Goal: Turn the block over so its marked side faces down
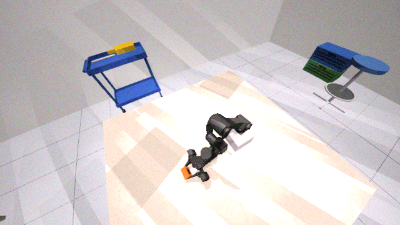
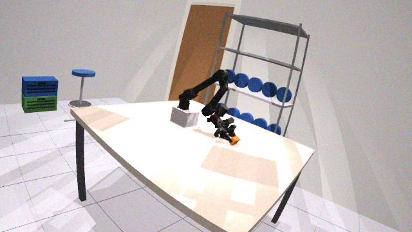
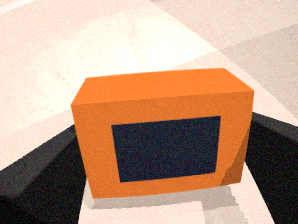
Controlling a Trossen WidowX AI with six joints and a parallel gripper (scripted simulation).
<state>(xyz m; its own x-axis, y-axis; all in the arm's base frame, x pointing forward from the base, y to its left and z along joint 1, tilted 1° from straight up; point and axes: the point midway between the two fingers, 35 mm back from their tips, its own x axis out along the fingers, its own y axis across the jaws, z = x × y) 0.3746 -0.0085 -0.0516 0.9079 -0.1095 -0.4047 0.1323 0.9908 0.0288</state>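
The orange block lies 10 mm behind my gripper tip.
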